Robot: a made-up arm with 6 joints.
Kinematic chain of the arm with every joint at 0, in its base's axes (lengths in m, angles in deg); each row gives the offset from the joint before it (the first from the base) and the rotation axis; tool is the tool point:
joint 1: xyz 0 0 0.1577 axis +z
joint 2: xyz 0 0 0 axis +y
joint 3: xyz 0 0 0.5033 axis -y
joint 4: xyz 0 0 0 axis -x
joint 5: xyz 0.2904 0 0 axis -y
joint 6: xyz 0 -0.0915 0 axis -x
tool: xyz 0 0 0
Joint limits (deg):
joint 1: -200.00..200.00
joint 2: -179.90..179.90
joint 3: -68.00..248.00
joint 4: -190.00..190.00
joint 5: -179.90..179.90
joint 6: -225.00..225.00
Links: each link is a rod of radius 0.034 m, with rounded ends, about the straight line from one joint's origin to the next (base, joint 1, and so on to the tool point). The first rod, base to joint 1, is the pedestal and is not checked.
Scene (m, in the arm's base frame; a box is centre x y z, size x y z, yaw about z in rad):
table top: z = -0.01
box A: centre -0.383 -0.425 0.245 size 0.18 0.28 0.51 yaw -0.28
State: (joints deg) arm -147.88 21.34 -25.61 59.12 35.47 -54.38
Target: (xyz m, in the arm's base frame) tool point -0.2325 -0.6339 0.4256
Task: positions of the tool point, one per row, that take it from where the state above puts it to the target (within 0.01 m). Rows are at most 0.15 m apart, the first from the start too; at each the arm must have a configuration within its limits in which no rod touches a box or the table.
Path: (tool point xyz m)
1: -0.3155 -0.1517 0.5557
2: -0.2186 -0.1034 0.6172
3: -0.2201 -0.1833 0.6136
4: -0.1983 -0.2648 0.6030
5: -0.1532 -0.3410 0.5856
6: -0.1967 -0.4461 0.5597
7: -0.2234 -0.5460 0.5054
8: -0.2325 -0.6339 0.4257

